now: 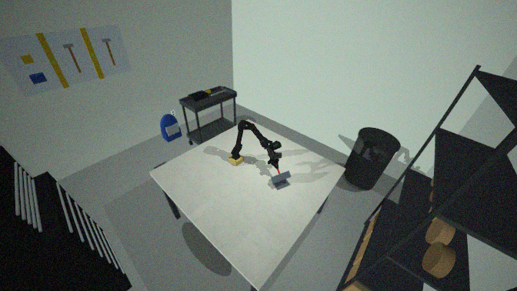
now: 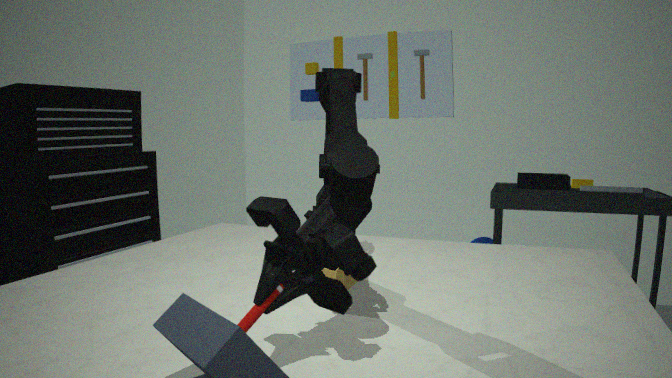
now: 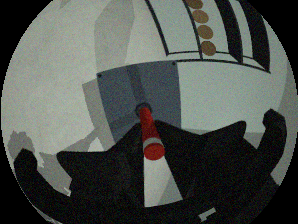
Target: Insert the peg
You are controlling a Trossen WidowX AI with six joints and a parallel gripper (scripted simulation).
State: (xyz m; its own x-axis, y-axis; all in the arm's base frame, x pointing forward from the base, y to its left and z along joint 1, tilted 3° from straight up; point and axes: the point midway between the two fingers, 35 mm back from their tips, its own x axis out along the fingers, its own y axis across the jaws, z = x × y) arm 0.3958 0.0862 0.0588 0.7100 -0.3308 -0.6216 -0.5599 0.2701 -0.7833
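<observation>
Now: gripper tip 5 cm short of the grey sloped panel, 4 cm above it and 2 cm to the left of it. Also, from my gripper tip: red peg: 1 cm behind, 1 cm above.
</observation>
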